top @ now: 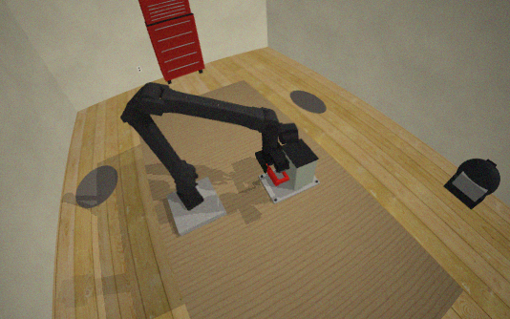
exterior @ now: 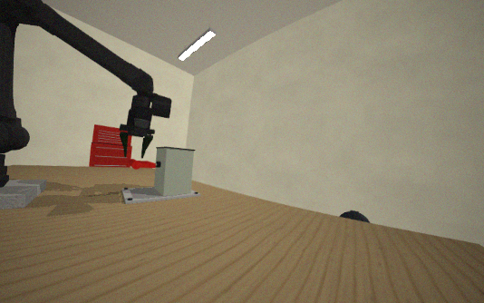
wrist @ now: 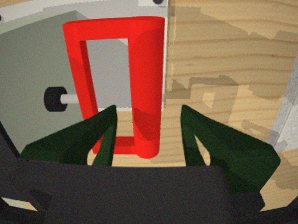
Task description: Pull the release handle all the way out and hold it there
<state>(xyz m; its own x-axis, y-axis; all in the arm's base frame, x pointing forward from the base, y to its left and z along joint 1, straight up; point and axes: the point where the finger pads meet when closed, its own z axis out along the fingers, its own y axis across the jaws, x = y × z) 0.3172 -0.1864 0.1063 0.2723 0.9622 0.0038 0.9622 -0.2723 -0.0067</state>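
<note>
The grey baseplate is 130 mm below my hand, 90 mm ahead of it and 30 mm to the right of it.
</note>
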